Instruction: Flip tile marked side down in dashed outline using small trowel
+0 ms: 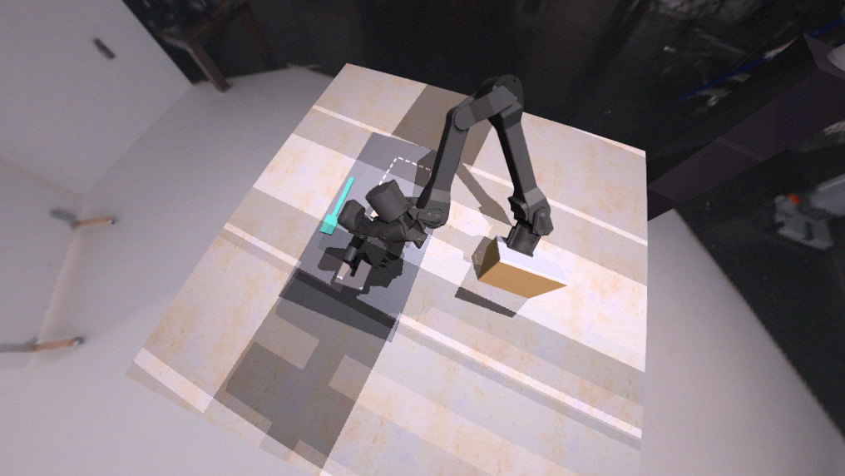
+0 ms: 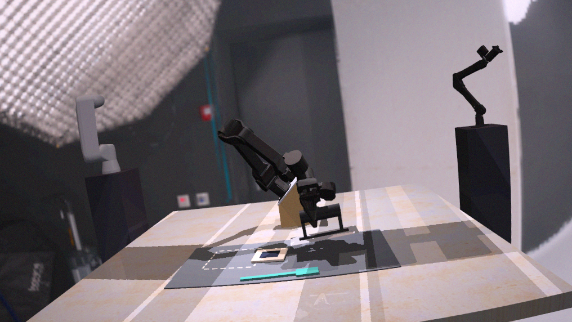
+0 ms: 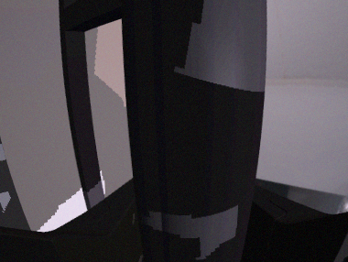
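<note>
Right now the dark mat is 120 mm below my gripper tip and 110 mm to the right of it. The rest, counted from my gripper tip: teal trowel: 130 mm ahead, 90 mm below, 70 mm to the right; then tan square tile: 150 mm to the right, 90 mm below, 20 mm behind.
</note>
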